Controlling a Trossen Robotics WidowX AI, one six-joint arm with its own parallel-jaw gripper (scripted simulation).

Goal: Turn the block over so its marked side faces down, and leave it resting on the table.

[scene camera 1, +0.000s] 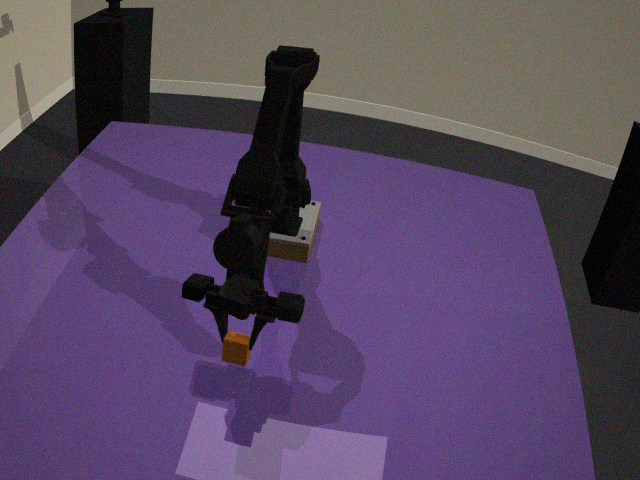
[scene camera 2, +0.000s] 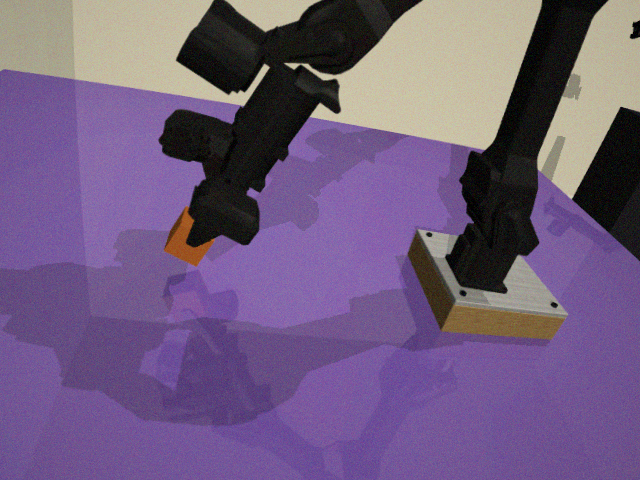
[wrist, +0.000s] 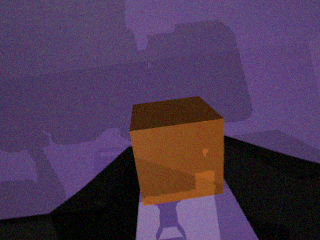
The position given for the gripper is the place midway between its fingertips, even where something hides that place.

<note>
The gripper (scene camera 2: 192, 234) holds a block (scene camera 2: 176, 245).
The block is seen too in scene camera 1 (scene camera 1: 235, 349) and in the wrist view (wrist: 178, 145). The gripper also shows in scene camera 1 (scene camera 1: 237, 346) and in the wrist view (wrist: 175, 148).
</note>
